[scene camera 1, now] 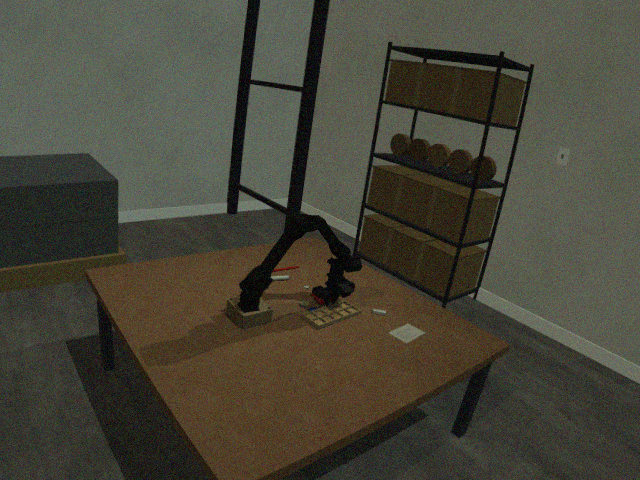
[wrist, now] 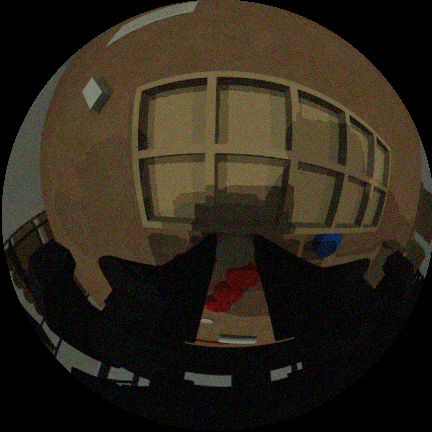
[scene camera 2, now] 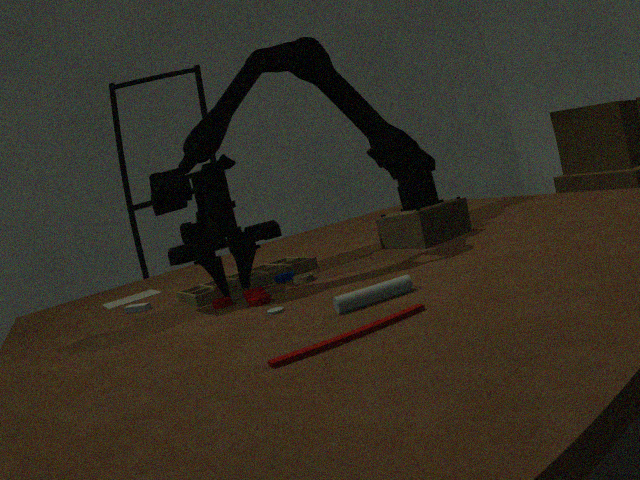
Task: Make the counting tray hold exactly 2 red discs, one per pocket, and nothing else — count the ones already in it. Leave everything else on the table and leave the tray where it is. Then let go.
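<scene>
The wooden counting tray (scene camera 1: 338, 319) (scene camera 2: 193, 297) (wrist: 215, 149) lies flat; no disc shows in its pockets in the wrist view, though the near ones are shaded. My gripper (scene camera 1: 329, 302) (scene camera 2: 237, 292) (wrist: 234, 238) is low beside the tray's near long side, shut on a pale disc (wrist: 235, 250), which is dark with shadow and partly hidden by the fingers. Several red discs (scene camera 2: 256, 297) (wrist: 242, 277) lie close together outside the tray. Another red disc (scene camera 2: 222, 302) lies apart, mostly hidden behind a finger in the wrist view. A blue disc (scene camera 2: 284, 277) (wrist: 327, 244) lies beside the tray.
A beige disc (scene camera 2: 303, 279) lies near the blue one. A small white disc (scene camera 2: 275, 310) (wrist: 206, 321), a grey cylinder (scene camera 2: 372, 295) and a red rod (scene camera 2: 346, 338) lie beyond the red discs. A white block (scene camera 1: 378, 311) (wrist: 92, 94) and a paper (scene camera 1: 406, 332) lie past the tray's end.
</scene>
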